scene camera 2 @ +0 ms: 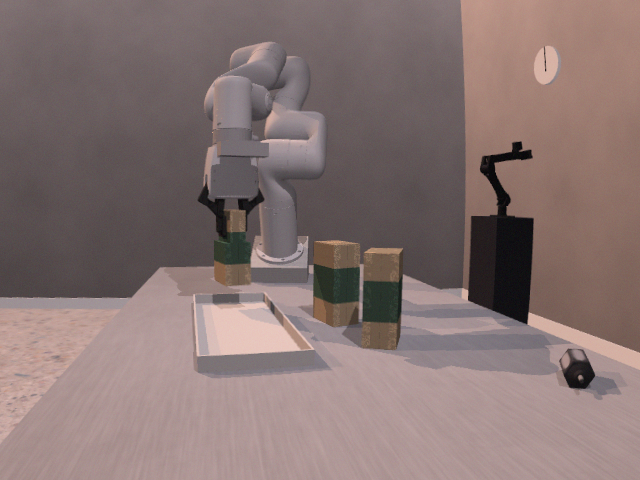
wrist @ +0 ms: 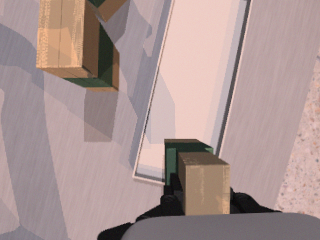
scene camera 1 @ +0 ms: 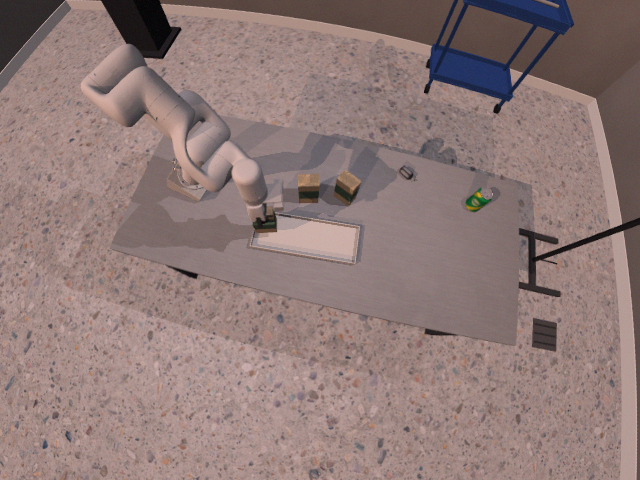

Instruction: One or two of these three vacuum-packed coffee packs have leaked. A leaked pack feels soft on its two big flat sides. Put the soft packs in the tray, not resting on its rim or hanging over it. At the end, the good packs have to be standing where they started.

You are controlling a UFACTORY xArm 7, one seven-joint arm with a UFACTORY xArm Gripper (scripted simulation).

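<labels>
White tray: visible in scene camera 1, scene camera 2 and the wrist view (195, 80). Same spot on the tray: (scene camera 2: 251, 324) and (scene camera 1: 303, 231).
</labels>
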